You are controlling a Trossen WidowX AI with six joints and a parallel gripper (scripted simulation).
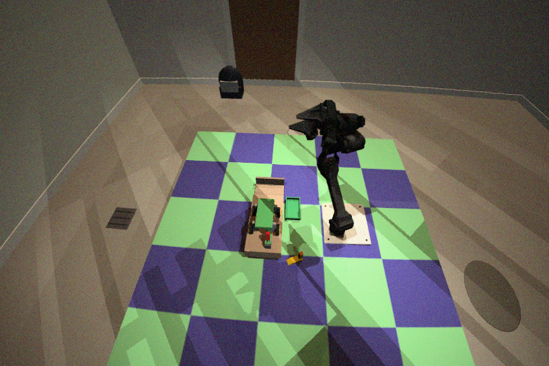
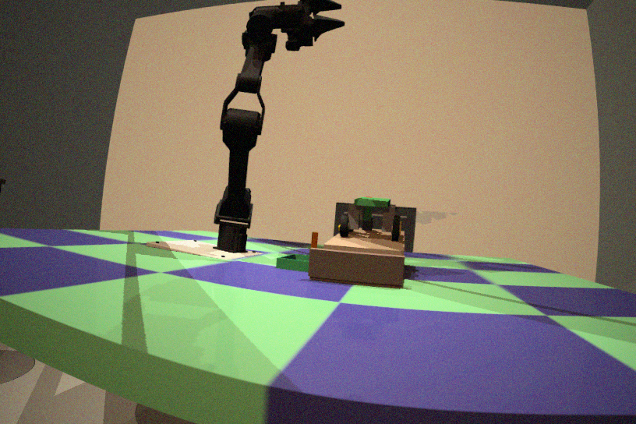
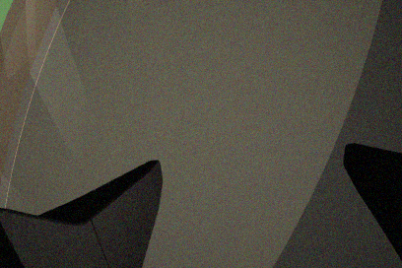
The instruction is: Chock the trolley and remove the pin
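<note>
Now: the yellow chock 9 cm behind my gripper tip, 20 cm to the left of it and 55 cm below it. From my gripper tip the other things lie so: green tray (3 cm behind, 4 cm to the right, 58 cm below); then red-headed stop pin (3 cm ahead, 19 cm to the left, 45 cm below); then trolley (7 cm ahead, 10 cm to the left, 47 cm below).
</note>
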